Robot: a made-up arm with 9 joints. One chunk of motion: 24 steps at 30 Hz.
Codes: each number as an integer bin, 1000 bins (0 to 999) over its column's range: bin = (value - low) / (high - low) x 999, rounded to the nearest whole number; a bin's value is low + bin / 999 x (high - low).
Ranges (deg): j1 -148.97..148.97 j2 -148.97..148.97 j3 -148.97..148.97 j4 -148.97..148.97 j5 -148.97..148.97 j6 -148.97..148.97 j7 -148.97..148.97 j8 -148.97..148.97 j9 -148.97..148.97
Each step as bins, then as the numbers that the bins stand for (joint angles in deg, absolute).
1 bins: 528 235 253 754 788 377 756 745 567
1 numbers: 8.50 -78.88 -73.52 75.90 86.04 -36.53 76.50 73.22 20.13
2 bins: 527 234 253 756 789 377 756 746 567
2 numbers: 8.20 -79.18 -73.52 76.50 86.34 -36.53 76.50 73.52 20.13
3 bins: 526 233 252 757 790 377 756 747 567
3 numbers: 7.90 -79.48 -73.81 76.80 86.64 -36.53 76.50 73.81 20.13
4 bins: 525 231 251 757 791 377 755 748 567
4 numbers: 7.61 -80.08 -74.11 76.80 86.94 -36.53 76.20 74.11 20.13
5 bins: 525 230 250 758 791 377 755 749 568
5 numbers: 7.61 -80.38 -74.41 77.09 86.94 -36.53 76.20 74.41 20.43
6 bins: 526 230 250 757 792 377 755 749 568
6 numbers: 7.90 -80.38 -74.41 76.80 87.23 -36.53 76.20 74.41 20.43
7 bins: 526 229 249 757 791 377 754 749 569
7 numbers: 7.90 -80.67 -74.71 76.80 86.94 -36.53 75.90 74.41 20.73
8 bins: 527 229 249 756 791 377 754 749 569
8 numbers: 8.20 -80.67 -74.71 76.50 86.94 -36.53 75.90 74.41 20.73
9 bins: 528 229 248 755 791 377 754 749 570
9 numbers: 8.50 -80.67 -75.01 76.20 86.94 -36.53 75.90 74.41 21.03
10 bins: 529 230 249 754 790 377 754 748 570
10 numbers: 8.80 -80.38 -74.71 75.90 86.64 -36.53 75.90 74.11 21.03
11 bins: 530 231 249 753 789 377 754 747 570
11 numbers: 9.10 -80.08 -74.71 75.60 86.34 -36.53 75.90 73.81 21.03
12 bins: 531 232 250 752 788 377 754 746 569
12 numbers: 9.39 -79.78 -74.41 75.31 86.04 -36.53 75.90 73.52 20.73
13 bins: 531 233 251 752 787 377 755 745 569
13 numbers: 9.39 -79.48 -74.11 75.31 85.74 -36.53 76.20 73.22 20.73
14 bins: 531 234 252 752 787 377 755 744 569
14 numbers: 9.39 -79.18 -73.81 75.31 85.74 -36.53 76.20 72.92 20.73
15 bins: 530 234 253 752 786 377 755 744 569
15 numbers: 9.10 -79.18 -73.52 75.31 85.45 -36.53 76.20 72.92 20.73
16 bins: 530 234 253 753 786 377 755 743 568
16 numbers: 9.10 -79.18 -73.52 75.60 85.45 -36.53 76.20 72.62 20.43
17 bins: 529 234 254 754 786 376 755 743 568
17 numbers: 8.80 -79.18 -73.22 75.90 85.45 -36.83 76.20 72.62 20.43
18 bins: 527 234 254 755 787 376 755 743 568
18 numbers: 8.20 -79.18 -73.22 76.20 85.74 -36.83 76.20 72.62 20.43
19 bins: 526 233 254 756 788 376 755 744 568
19 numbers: 7.90 -79.48 -73.22 76.50 86.04 -36.83 76.20 72.92 20.43
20 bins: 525 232 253 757 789 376 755 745 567
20 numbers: 7.61 -79.78 -73.52 76.80 86.34 -36.83 76.20 73.22 20.13
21 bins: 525 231 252 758 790 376 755 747 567
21 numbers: 7.61 -80.08 -73.81 77.09 86.64 -36.83 76.20 73.81 20.13
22 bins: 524 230 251 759 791 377 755 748 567
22 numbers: 7.31 -80.38 -74.11 77.39 86.94 -36.53 76.20 74.11 20.13
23 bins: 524 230 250 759 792 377 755 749 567
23 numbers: 7.31 -80.38 -74.41 77.39 87.23 -36.53 76.20 74.41 20.13
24 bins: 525 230 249 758 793 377 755 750 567
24 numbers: 7.61 -80.38 -74.71 77.09 87.53 -36.53 76.20 74.71 20.13
